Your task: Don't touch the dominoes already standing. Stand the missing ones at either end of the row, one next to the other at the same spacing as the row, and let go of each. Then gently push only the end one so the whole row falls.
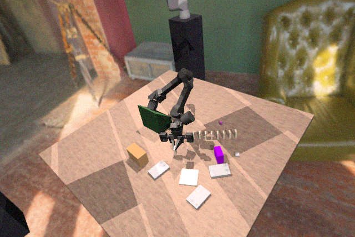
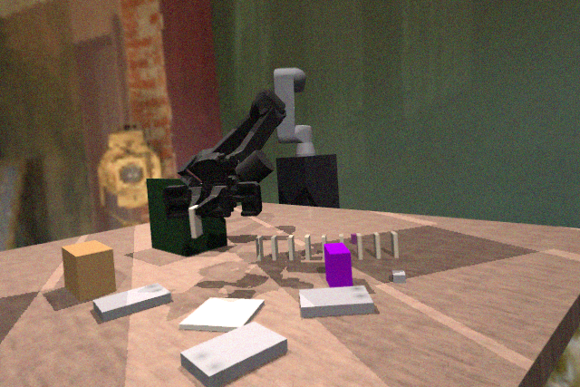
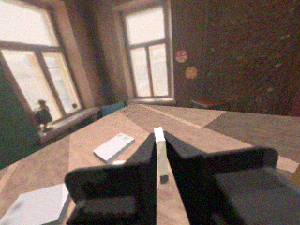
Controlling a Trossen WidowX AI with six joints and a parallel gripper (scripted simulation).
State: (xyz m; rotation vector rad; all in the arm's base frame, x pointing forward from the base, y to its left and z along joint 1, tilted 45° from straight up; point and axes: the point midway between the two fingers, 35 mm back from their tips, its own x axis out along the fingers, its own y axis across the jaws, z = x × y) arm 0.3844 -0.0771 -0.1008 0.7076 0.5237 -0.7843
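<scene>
My gripper tip is now 15 cm above the white slab, 9 cm short of it and 1 cm to the left of it. From my gripper tip the other things lie so: purple block (20 cm to the left, 14 cm ahead, 12 cm below); then tan box (22 cm behind, 12 cm to the right, 11 cm below); then small grey cube (28 cm to the left, 20 cm ahead, 14 cm below).
</scene>
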